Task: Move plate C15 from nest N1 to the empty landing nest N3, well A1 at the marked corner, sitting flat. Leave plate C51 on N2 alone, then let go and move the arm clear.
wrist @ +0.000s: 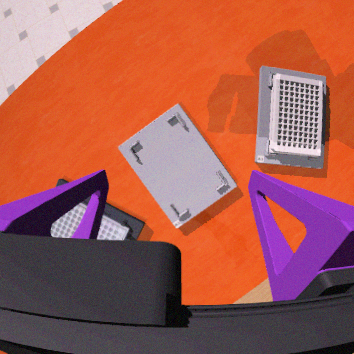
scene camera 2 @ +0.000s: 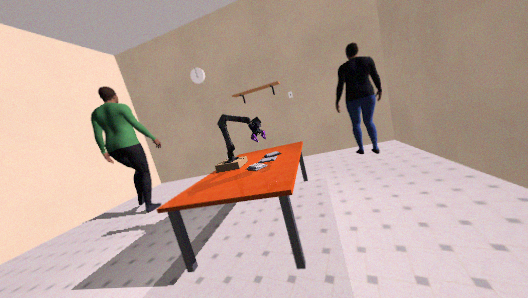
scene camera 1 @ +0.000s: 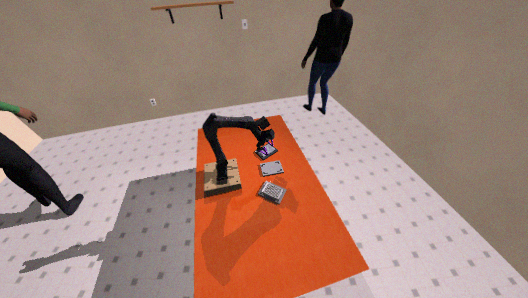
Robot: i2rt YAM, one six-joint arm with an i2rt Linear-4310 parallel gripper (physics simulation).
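My gripper (scene camera 1: 268,147) (scene camera 2: 260,138) (wrist: 178,177) is open and empty, above the far end of the nest row. A white plate with a grid of square wells (scene camera 1: 272,191) (scene camera 2: 257,167) (wrist: 298,115) sits in a grey nest (wrist: 263,115), at upper right in the wrist view. The empty grey nest (scene camera 1: 271,168) (scene camera 2: 268,159) (wrist: 175,162), N3, is in the middle, with corner brackets. A pale plate with round wells (wrist: 112,230) sits in a dark nest (wrist: 136,226), partly hidden behind the left finger. I cannot read which plate is C15 or C51.
The nests stand on an orange table (scene camera 1: 300,250) (scene camera 2: 225,187) (wrist: 165,65). The arm's wooden base (scene camera 1: 212,189) (scene camera 2: 227,167) stands beside the row. A person in black (scene camera 1: 334,37) (scene camera 2: 359,80) and a person in green (scene camera 2: 117,125) stand away from the table.
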